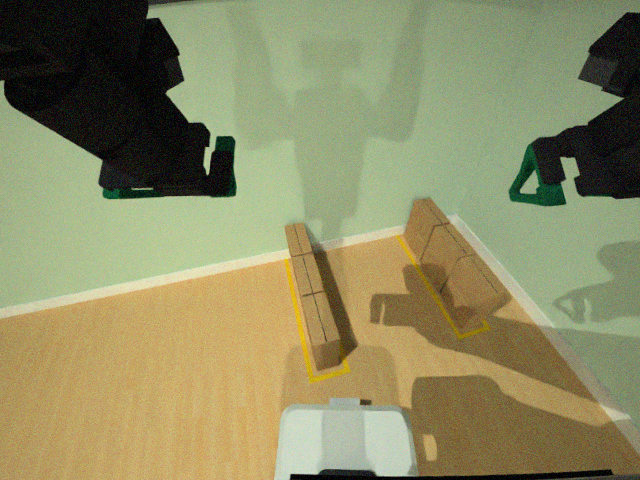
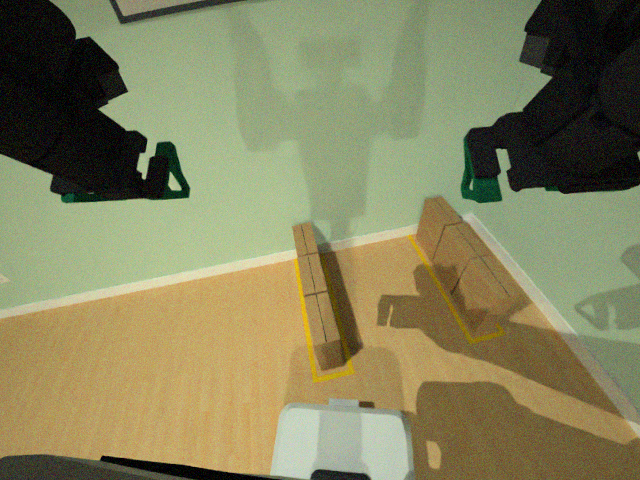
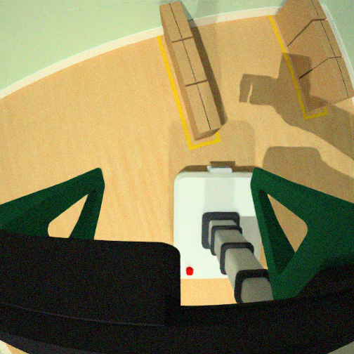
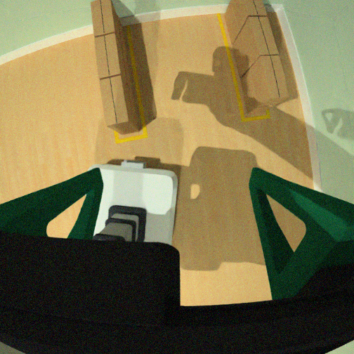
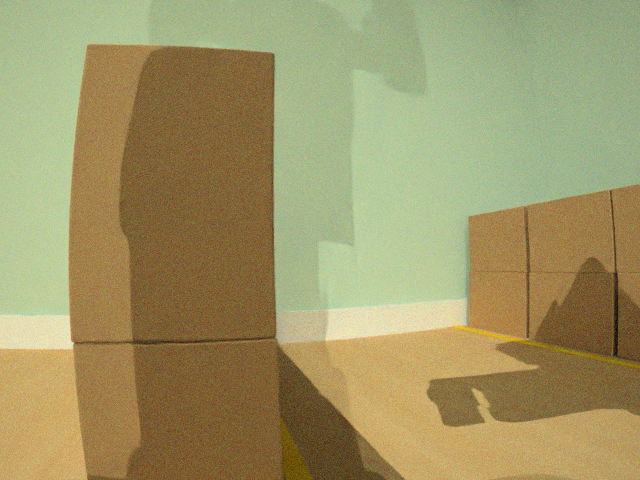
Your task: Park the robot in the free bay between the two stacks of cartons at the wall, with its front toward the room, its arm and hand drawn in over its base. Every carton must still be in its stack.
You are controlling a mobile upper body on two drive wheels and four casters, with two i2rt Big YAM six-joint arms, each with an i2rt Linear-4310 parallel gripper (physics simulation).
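Places are measured from the left arm's base along level axes (x ahead, y left, z up), in metres.
Pixels of known places: left gripper, fingertip midpoint: (image 1: 199, 191) (image 2: 157, 194); right gripper, fingertip midpoint: (image 1: 545, 193) (image 2: 504, 189).
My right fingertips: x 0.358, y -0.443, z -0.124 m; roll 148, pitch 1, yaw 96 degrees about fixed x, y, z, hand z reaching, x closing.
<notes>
Ahead of a thing's pixels: the offset from my right fingertips to its top centre. "spot": to the spot under its first point.
The left stack of cartons (image 1: 312, 281) (image 2: 315, 281) (image 3: 192, 65) (image 4: 111, 65) (image 5: 201, 206) stands in two layers against the wall, straight ahead of the white base (image 1: 343, 439) (image 2: 341, 439) (image 3: 192, 200) (image 4: 161, 192). The right stack {dx +0.788, dy -0.442, dz -0.925 m} (image 1: 434, 242) (image 2: 445, 240) (image 3: 312, 40) (image 4: 255, 40) (image 5: 568, 237) stands near the corner, also upright. The bay lies between them, ahead and to the right of the base, whose front faces the wall. My left gripper (image 3: 177, 175) and right gripper (image 4: 176, 172) are open and empty, held high with both arms forward.
Yellow floor lines {spot: dx +0.457, dy +0.474, dz -1.284 m} (image 1: 298, 320) (image 2: 305, 320) (image 5: 563, 349) edge both stacks. The green wall (image 1: 258, 206) with white skirting (image 1: 155, 284) runs behind them and a side wall meets it at the right. Shadows of the robot fall on the bay floor and walls.
</notes>
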